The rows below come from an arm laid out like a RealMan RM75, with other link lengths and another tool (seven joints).
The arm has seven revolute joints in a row. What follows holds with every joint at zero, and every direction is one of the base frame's.
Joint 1 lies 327.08 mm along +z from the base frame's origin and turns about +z.
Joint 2 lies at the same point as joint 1 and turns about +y.
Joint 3 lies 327.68 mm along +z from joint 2 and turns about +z.
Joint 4 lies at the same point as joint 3 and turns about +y.
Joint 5 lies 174.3 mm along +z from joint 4 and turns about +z.
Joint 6 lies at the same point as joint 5 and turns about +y.
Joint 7 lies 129.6 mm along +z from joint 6 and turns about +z.
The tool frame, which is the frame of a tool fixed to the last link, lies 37 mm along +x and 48 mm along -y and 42 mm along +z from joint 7; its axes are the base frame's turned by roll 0, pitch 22.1 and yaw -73.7 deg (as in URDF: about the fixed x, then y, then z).
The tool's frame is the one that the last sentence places.
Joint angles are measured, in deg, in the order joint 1, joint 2, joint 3, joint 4, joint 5, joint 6, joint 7. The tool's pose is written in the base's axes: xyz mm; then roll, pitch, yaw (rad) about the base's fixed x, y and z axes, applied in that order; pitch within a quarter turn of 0, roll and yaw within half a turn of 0. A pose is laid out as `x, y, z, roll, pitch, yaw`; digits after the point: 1 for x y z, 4 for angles.
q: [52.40 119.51 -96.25 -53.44 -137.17 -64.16 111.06]
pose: 193.3, 469.5, -33.7, 2.7572, -0.6369, 1.6716
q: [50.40 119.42 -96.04 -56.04 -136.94 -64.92 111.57]
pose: 197.8, 463.8, -31.2, 2.7831, -0.6431, 1.6439
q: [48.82 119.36 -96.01 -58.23 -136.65 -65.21 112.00]
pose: 199.8, 459.6, -29.3, 2.8079, -0.6509, 1.6236
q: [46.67 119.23 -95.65 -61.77 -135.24 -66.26 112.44]
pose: 199.2, 452.2, -26.8, 2.8627, -0.6514, 1.5817
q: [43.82 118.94 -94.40 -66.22 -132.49 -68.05 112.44]
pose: 198.3, 442.3, -21.7, 2.9487, -0.6438, 1.5138
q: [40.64 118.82 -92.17 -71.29 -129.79 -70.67 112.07]
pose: 197.1, 431.2, -13.3, 3.0388, -0.6327, 1.4475
